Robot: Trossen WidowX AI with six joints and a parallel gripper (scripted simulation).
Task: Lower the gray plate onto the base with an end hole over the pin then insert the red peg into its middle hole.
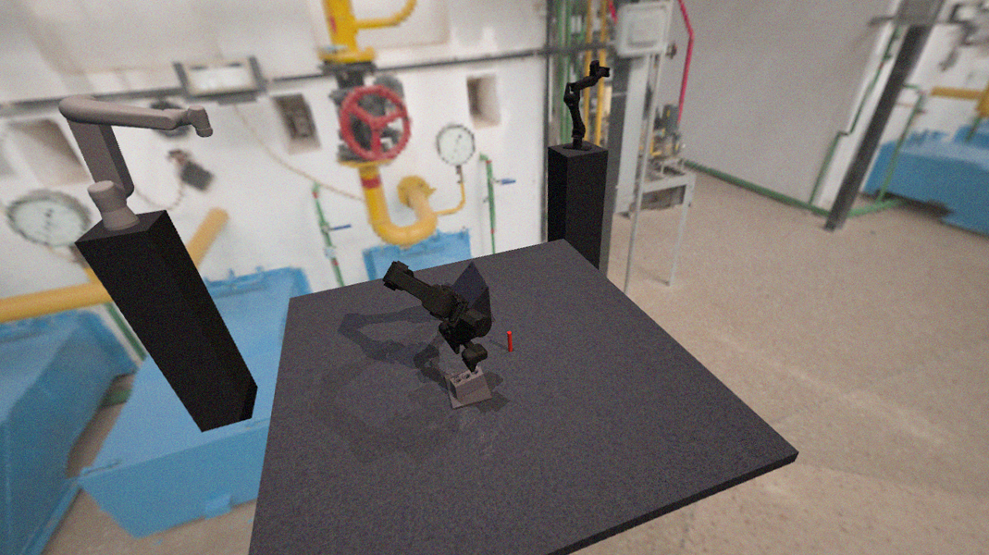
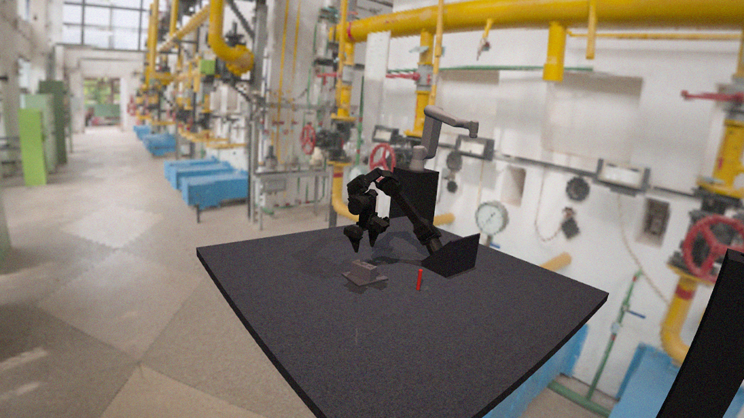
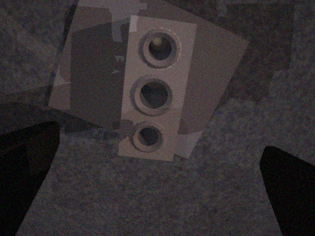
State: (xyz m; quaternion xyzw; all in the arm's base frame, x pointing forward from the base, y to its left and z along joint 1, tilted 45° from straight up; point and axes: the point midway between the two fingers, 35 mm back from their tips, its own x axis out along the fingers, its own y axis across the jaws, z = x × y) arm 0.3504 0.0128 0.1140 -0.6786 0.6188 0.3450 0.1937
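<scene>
The red peg is 120 mm behind my gripper tip, 180 mm to the left of it and 80 mm below it. From my gripper tip the other things lie so: gray base (10 mm behind, 10 mm to the left, 110 mm below); then gray plate (10 mm behind, 70 mm below).
</scene>
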